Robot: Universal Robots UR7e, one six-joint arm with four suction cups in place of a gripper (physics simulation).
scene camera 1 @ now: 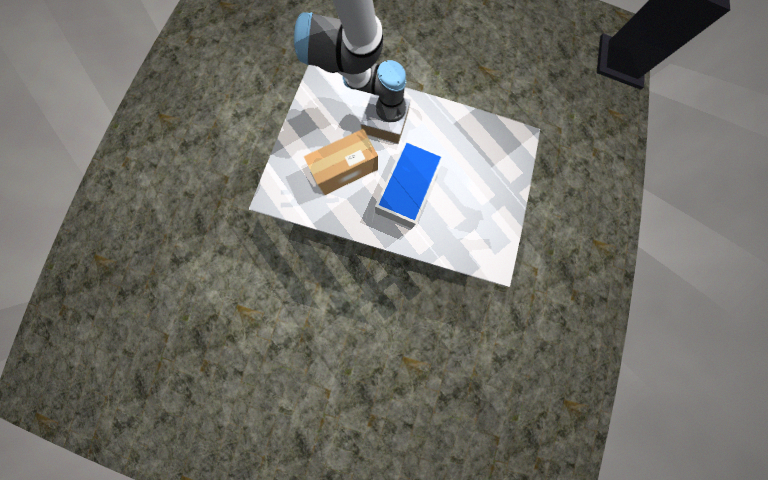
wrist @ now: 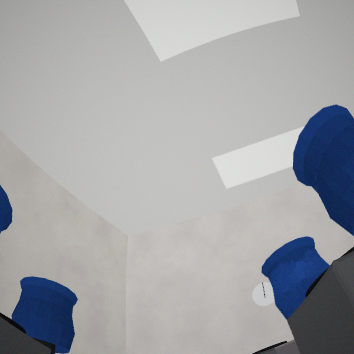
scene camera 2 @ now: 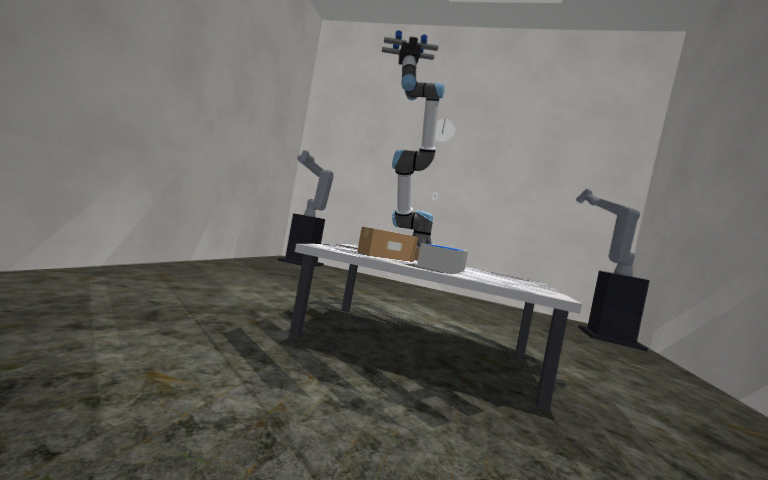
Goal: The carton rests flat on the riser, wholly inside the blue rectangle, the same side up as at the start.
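Seen in the pictures: hand, tool point: (wrist: 158, 245); arm's base, link origin: (scene camera 1: 391, 108).
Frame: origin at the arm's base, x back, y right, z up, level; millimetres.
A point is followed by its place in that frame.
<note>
A brown carton (scene camera 1: 339, 161) @[z 60, x -374, y 135 mm] (scene camera 2: 387, 244) @[z -11, x -434, y 120 mm] with a white label lies flat on the white table, beside the riser and apart from it. The light grey riser (scene camera 1: 396, 217) @[z 0, x -531, y -183 mm] (scene camera 2: 441, 259) @[z -29, x -533, y -198 mm] stands on the table, and the blue rectangle (scene camera 1: 410, 181) @[z 32, x -357, y -197 mm] (scene camera 2: 444, 247) @[z 32, x -400, y -191 mm] covers most of its top; no carton is on it. My suction gripper (scene camera 2: 410, 44) @[z 1120, x -426, y 209 mm] is high above the table with its blue cups pointing up, holding nothing. In the wrist view its blue cups show against the ceiling and walls. The gripper does not show in the first scene view.
The white table (scene camera 1: 481, 226) @[z -88, x -424, y -612 mm] (scene camera 2: 509, 288) @[z -89, x -677, y -529 mm] bears the arm's base block (scene camera 1: 385, 129) @[z -3, x -118, y -6 mm] behind the carton and riser. Two grey robot arms (scene camera 2: 322, 189) (scene camera 2: 623, 232) on black pedestals stand on the floor beyond it. A round clock (scene camera 2: 444, 130) (wrist: 262, 294) hangs on the wall.
</note>
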